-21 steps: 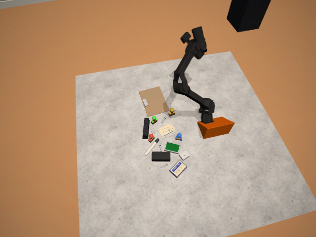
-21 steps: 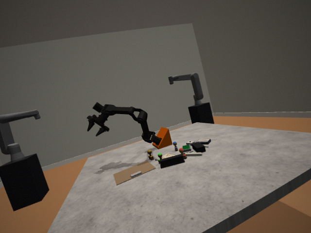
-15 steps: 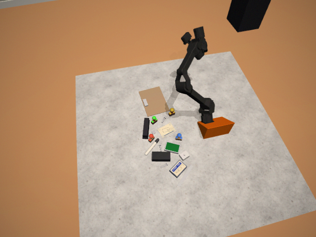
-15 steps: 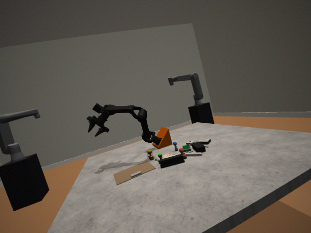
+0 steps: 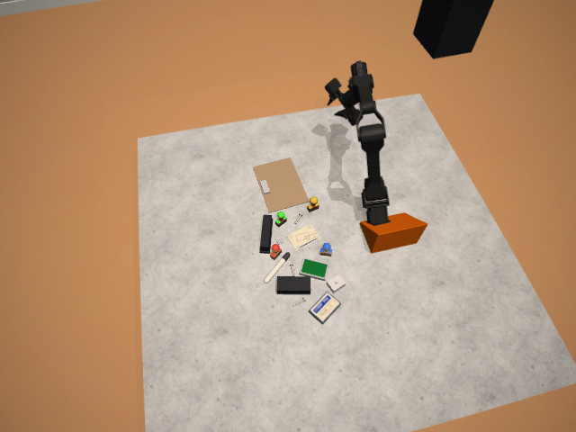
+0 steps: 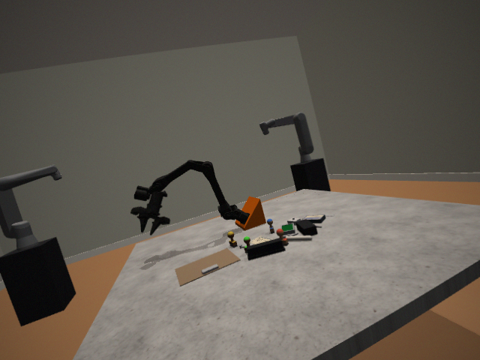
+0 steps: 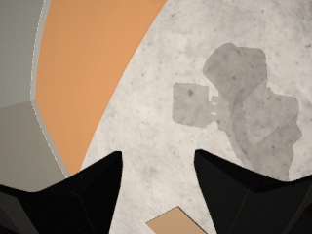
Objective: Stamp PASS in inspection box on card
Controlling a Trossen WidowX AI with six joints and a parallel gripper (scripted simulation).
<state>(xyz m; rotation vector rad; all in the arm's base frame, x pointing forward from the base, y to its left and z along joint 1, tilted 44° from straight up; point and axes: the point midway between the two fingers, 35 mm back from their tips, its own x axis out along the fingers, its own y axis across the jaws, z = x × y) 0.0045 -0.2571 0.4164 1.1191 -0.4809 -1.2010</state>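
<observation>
My gripper tip is 31 cm short of the green-knobbed stamp, 37 cm to the right of it and 12 cm above it. Round my gripper tip: cream card (25 cm ahead, 45 cm to the left, 14 cm below); then yellow stamp (18 cm ahead, 34 cm to the left, 12 cm below); then black bar (38 cm ahead, 41 cm to the left, 12 cm below).
</observation>
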